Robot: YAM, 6 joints.
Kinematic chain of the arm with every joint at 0, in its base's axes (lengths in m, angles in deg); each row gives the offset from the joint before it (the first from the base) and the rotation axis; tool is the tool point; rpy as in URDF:
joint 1: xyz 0 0 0.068 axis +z
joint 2: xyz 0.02 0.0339 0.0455 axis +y
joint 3: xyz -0.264 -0.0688 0 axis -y
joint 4: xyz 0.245 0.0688 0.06 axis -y
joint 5: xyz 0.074 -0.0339 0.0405 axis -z
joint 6: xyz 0.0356 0 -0.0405 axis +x
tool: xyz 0 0 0 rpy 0 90 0
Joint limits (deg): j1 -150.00..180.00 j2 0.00..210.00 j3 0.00..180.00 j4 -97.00..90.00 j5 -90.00..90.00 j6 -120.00..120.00
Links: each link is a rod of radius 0.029 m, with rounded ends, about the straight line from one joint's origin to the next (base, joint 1, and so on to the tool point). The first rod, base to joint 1, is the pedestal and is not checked.
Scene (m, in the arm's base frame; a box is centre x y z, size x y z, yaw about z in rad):
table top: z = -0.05
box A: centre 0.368 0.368 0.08 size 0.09 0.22 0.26 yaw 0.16
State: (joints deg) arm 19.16 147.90 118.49 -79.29 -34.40 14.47
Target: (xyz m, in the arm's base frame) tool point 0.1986 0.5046 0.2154
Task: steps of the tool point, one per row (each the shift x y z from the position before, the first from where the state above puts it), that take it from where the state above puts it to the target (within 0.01 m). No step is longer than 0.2 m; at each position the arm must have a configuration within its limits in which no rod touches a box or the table.
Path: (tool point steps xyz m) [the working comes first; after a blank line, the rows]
Joints at the target: 66.33 146.75 143.38 -55.66 -35.51 14.47
Straight joint move there: touches box A.

1: 0.0311 -0.0209 0.1250
2: -0.0116 -0.0330 0.1322
3: -0.0574 -0.0367 0.1237
4: -0.0989 -0.0315 0.0999
5: -0.1297 -0.0181 0.0632
6: 0.0997 0.0599 -0.0398
7: 0.0640 0.1002 -0.0661
8: 0.0126 0.1198 -0.0886
9: -0.0428 0.1139 -0.1057
10: -0.0901 0.0832 -0.1162

